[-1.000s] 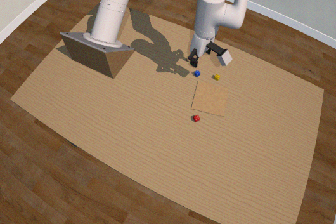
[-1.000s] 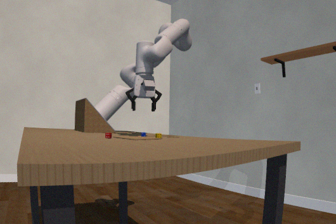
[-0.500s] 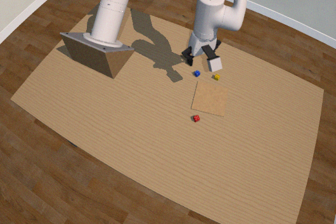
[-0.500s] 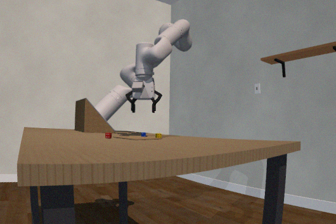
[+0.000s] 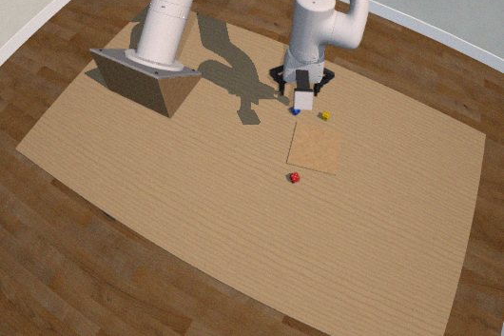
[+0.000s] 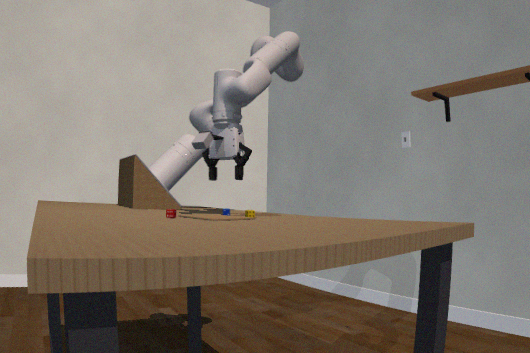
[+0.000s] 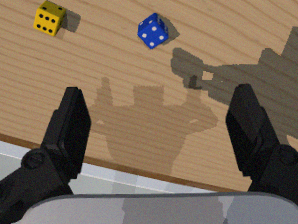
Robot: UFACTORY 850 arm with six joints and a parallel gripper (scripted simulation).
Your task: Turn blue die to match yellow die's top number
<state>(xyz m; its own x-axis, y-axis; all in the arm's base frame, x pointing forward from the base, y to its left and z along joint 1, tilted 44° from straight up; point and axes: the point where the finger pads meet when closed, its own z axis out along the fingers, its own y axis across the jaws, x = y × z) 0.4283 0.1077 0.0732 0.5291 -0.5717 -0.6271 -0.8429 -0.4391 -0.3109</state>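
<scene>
My gripper is now 10 cm above the blue die. Also, from my hand: red die: 19 cm to the right, 11 cm ahead, 10 cm below; tan mat: 11 cm below, 11 cm ahead, 7 cm to the right; yellow die: 10 cm below, 9 cm ahead, 4 cm to the left.
</scene>
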